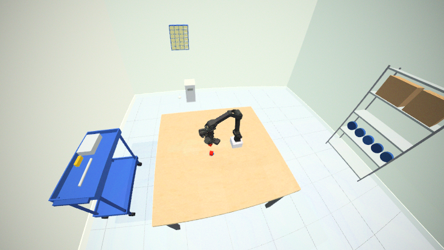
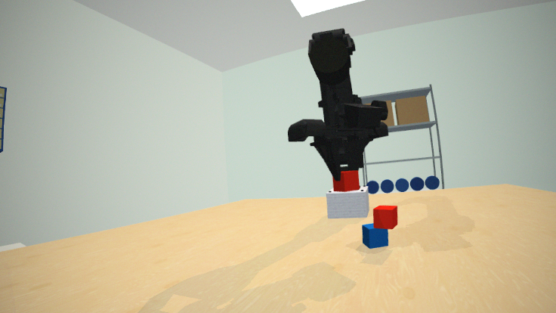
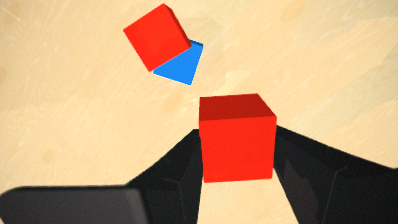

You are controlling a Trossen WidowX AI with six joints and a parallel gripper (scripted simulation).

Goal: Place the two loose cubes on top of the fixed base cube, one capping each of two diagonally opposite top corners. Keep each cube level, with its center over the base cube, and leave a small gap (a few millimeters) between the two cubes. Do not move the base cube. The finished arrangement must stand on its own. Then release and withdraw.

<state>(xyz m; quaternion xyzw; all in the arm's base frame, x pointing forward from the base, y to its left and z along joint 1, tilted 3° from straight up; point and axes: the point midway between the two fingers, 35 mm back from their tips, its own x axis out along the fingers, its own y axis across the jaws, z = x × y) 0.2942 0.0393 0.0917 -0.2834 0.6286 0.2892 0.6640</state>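
Now: gripper tip 100 mm above the blue base cube, 40 mm to the right of it and 10 mm past it.
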